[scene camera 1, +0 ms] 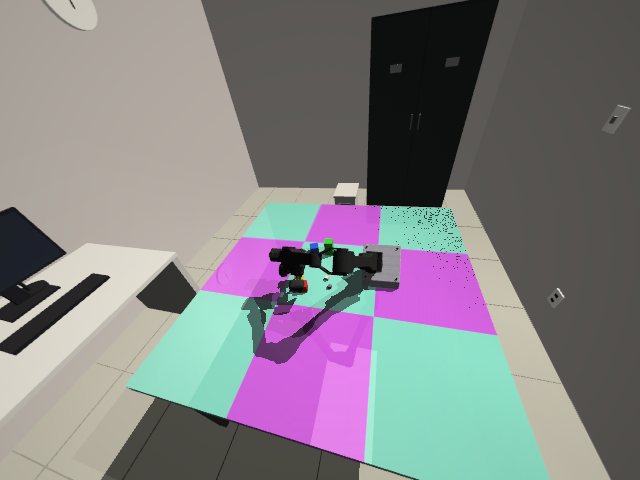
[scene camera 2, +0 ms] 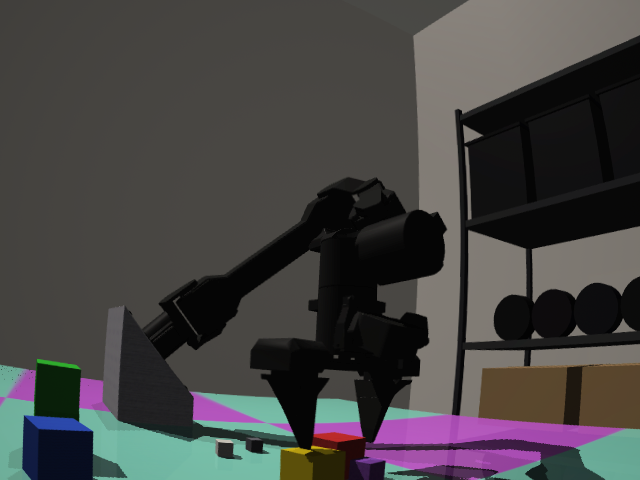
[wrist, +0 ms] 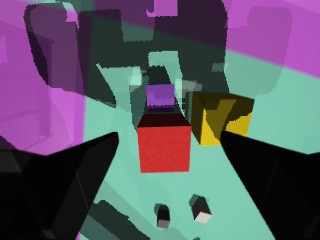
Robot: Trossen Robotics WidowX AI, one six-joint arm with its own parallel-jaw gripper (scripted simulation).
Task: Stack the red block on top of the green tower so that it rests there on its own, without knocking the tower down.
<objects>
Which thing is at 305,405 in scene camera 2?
The gripper.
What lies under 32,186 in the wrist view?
The gripper.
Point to a purple block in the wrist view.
160,97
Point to a yellow block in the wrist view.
212,113
</objects>
